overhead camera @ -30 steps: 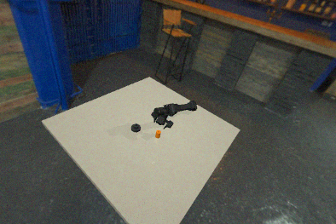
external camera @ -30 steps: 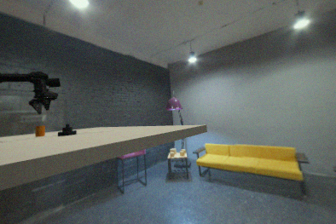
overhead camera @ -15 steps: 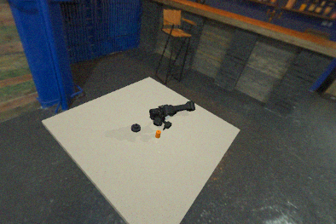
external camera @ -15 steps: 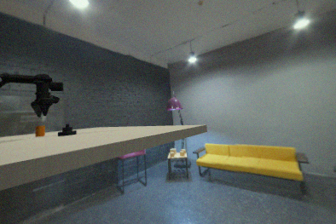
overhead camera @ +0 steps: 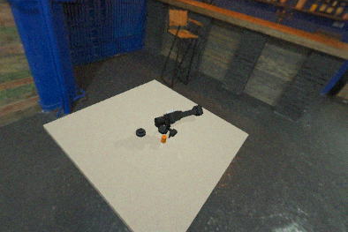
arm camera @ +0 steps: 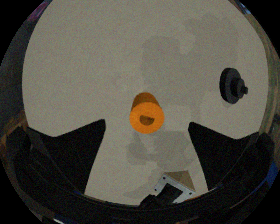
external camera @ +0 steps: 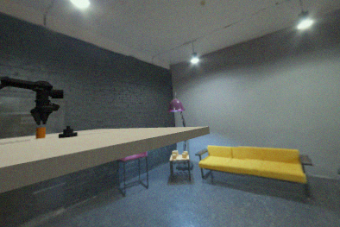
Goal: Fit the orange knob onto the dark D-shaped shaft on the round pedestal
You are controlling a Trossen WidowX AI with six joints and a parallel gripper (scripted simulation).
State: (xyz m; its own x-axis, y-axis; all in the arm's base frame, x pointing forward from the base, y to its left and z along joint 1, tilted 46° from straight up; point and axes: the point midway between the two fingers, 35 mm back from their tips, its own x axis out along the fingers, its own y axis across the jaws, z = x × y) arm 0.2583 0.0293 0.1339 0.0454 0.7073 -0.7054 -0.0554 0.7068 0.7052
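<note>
My gripper tip is now 5 cm above the orange knob. From my gripper tip the other things lie so: round pedestal 7 cm ahead, 20 cm to the right, 5 cm below.
</note>
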